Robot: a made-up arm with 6 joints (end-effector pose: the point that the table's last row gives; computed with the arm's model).
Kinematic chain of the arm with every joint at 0, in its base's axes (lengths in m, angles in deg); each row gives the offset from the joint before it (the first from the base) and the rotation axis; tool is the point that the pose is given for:
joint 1: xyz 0 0 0.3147 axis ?
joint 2: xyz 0 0 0 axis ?
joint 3: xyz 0 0 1.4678 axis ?
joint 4: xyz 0 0 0 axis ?
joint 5: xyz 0.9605 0 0 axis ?
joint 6: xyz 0 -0.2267 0 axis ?
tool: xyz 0 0 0
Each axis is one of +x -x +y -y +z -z.
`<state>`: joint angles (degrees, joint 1 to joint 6).
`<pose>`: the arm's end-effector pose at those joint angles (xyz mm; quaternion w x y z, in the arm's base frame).
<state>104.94 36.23 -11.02 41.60 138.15 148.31</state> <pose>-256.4 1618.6 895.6 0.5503 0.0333 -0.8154 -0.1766</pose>
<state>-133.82 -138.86 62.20 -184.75 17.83 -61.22</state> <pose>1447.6 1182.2 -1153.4 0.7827 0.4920 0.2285 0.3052</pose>
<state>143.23 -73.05 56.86 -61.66 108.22 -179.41</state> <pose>1560.2 -1031.5 1607.4 0.8721 0.2186 0.3642 0.2428</pose>
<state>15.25 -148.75 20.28 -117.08 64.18 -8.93</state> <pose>-1634.5 -338.6 -559.2 0.3653 -0.5507 0.3426 -0.6678</pose>
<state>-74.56 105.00 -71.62 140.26 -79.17 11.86</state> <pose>292.5 -404.2 -266.5 0.2264 -0.3565 0.5149 0.7460</pose>
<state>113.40 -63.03 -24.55 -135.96 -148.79 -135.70</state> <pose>32.4 -485.2 1454.7 0.0209 -0.7164 0.6815 0.1480</pose>
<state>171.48 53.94 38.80 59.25 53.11 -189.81</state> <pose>-2123.6 435.3 1115.9 0.2323 0.2362 -0.8739 -0.3557</pose>
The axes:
joint 1: +z
joint 2: +y
joint 3: -y
joint 4: -x
joint 5: -y
joint 6: -x

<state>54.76 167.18 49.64 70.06 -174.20 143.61</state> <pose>103.8 13.0 -2066.7 0.7758 -0.2467 -0.5808 0.0060</pose>
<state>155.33 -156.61 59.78 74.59 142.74 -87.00</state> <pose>1139.5 -457.1 -1778.3 0.2013 0.0564 -0.9330 -0.2929</pose>
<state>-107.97 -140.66 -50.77 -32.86 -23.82 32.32</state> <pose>67.4 825.1 139.8 0.5457 -0.5038 -0.2732 -0.6114</pose>
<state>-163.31 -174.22 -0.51 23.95 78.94 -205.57</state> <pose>1006.2 518.0 -1131.9 0.8324 -0.0523 0.5321 -0.1460</pose>
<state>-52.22 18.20 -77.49 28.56 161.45 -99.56</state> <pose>131.2 -494.3 742.6 0.5981 0.5625 -0.4900 0.2929</pose>
